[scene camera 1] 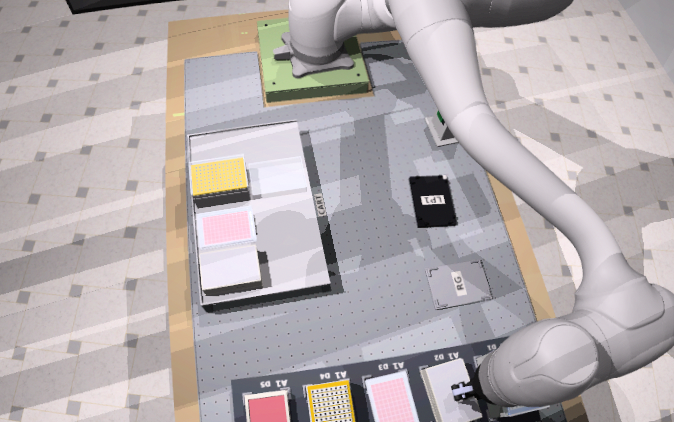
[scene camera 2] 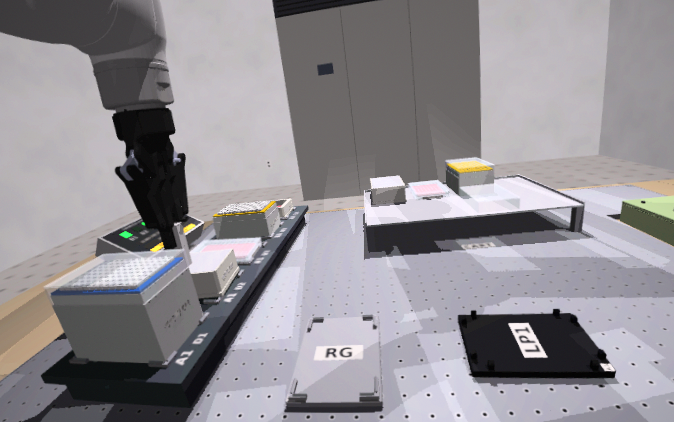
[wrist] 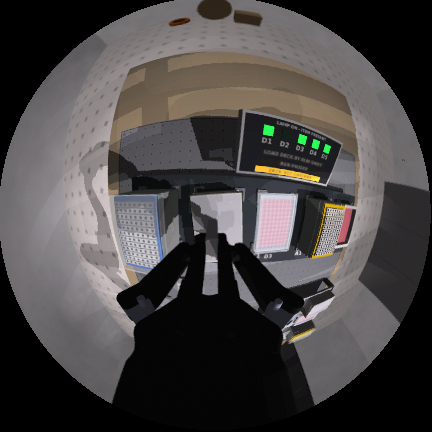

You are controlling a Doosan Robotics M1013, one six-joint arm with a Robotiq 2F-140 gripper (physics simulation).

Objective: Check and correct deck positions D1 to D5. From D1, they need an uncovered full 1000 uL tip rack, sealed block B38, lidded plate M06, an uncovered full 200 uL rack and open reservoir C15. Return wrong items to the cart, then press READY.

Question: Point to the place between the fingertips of my gripper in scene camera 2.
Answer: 181, 265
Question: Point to a grey RG pad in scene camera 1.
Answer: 462, 283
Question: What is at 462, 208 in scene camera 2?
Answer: A cart shelf.
